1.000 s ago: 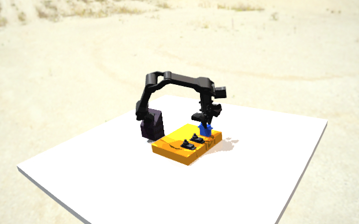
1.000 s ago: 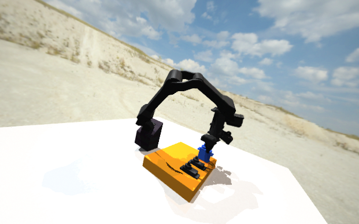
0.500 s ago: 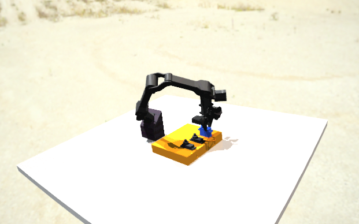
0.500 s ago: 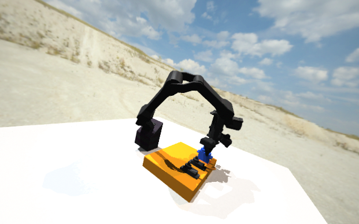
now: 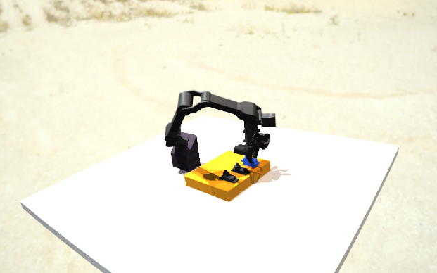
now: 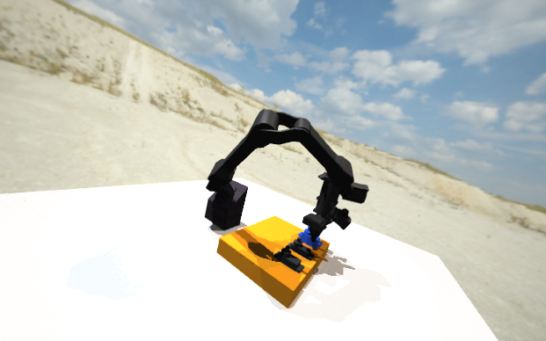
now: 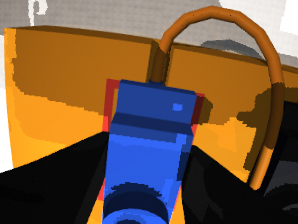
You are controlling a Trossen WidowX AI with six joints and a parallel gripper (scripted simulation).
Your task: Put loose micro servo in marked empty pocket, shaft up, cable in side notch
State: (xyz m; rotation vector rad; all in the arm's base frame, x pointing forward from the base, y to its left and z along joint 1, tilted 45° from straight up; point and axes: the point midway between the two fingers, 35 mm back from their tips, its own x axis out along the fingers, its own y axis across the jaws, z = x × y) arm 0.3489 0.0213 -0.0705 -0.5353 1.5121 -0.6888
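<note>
Right now the orange deck is 13 cm behind my gripper tip, 7 cm to the right of it and 4 cm below it.
</note>
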